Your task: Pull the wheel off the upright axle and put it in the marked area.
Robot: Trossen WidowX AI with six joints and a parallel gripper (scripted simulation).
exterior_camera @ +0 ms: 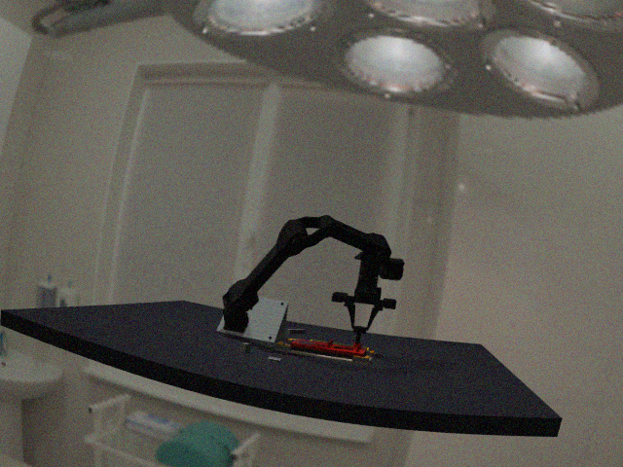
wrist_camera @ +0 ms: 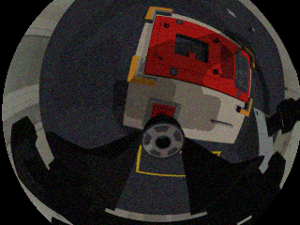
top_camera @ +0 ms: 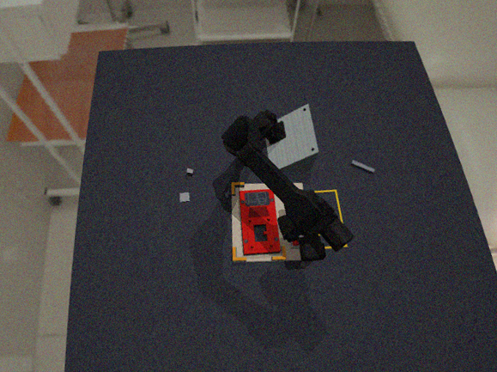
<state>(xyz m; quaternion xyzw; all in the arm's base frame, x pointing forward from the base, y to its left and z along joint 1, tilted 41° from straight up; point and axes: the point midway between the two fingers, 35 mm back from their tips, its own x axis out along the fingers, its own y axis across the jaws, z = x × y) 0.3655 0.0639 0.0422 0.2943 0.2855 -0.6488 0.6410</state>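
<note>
The pale base plate lies 70 mm behind my gripper tip, 90 mm to the right of it and 60 mm below it. Round my gripper tip: wheel: right at my gripper tip; grey bar: 230 mm behind, 260 mm to the left, 70 mm below.
</note>
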